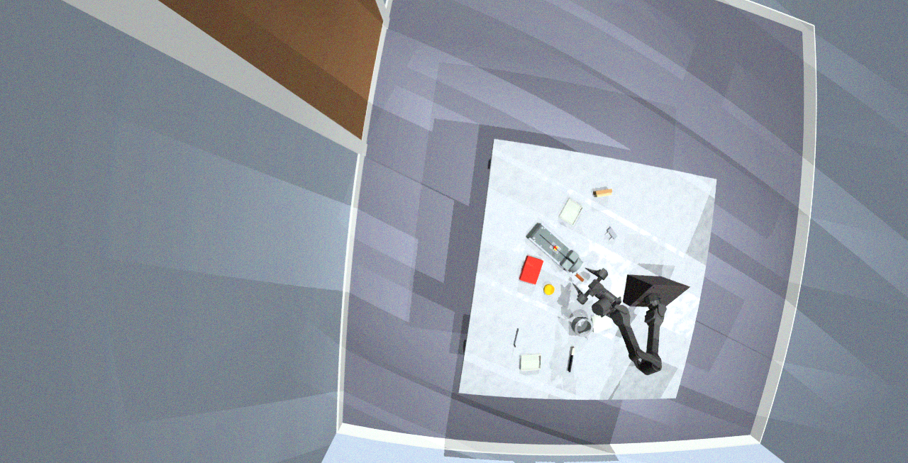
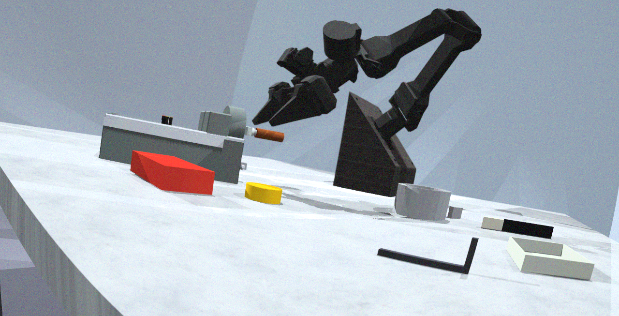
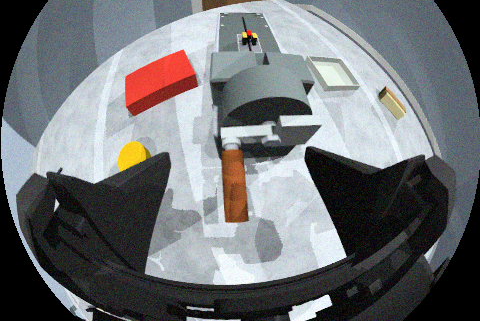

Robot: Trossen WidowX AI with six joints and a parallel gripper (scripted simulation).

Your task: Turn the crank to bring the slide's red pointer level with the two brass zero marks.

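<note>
The brown handle lies 20 mm below my gripper tip, 10 mm to the left of it and 10 mm behind it. Round my gripper tip: yellow disc (110 mm to the left, 100 mm below, 90 mm ahead); red pointer (140 mm ahead, 100 mm to the right, 20 mm below); black L-shaped bar (410 mm to the left, 180 mm ahead, 90 mm below).
</note>
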